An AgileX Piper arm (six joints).
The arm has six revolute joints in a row. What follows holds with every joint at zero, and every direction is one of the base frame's. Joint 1 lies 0.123 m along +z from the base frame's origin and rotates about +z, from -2.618 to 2.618 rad. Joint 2 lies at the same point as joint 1 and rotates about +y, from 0 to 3.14 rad. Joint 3 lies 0.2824 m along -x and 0.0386 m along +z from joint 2 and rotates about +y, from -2.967 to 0 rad. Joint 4 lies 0.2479 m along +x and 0.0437 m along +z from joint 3 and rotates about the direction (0.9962, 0, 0.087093), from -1.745 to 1.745 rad. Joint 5 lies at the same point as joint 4 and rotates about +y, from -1.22 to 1.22 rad. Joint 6 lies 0.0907 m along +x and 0.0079 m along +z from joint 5 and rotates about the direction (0.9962, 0, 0.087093), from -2.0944 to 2.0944 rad. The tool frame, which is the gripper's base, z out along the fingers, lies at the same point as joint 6; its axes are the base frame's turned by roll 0, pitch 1.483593 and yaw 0 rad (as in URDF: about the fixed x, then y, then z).
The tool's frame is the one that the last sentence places.
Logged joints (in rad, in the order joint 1, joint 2, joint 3, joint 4, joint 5, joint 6), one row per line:
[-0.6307 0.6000 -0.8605 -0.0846 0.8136 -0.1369]
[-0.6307 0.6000 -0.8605 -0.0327 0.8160 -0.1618]
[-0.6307 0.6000 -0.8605 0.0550 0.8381 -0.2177]
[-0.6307 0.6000 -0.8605 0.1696 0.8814 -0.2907]
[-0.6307 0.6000 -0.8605 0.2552 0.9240 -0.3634]
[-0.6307 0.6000 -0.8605 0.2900 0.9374 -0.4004]
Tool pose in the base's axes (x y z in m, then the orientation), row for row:
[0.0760 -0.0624 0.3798 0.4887 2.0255 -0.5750]
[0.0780 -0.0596 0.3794 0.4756 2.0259 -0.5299]
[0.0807 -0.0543 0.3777 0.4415 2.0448 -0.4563]
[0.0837 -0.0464 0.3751 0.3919 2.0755 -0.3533]
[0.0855 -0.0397 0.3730 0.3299 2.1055 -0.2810]
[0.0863 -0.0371 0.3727 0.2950 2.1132 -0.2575]
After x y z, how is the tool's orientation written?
As a rotation vector, in radians.
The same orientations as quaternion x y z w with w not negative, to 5 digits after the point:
[0.19948 0.82680 -0.23471 0.47066]
[0.19467 0.82924 -0.21690 0.47688]
[0.18094 0.83800 -0.18700 0.47964]
[0.16060 0.85051 -0.14478 0.47946]
[0.13498 0.86145 -0.11497 0.47589]
[0.12071 0.86467 -0.10536 0.47610]

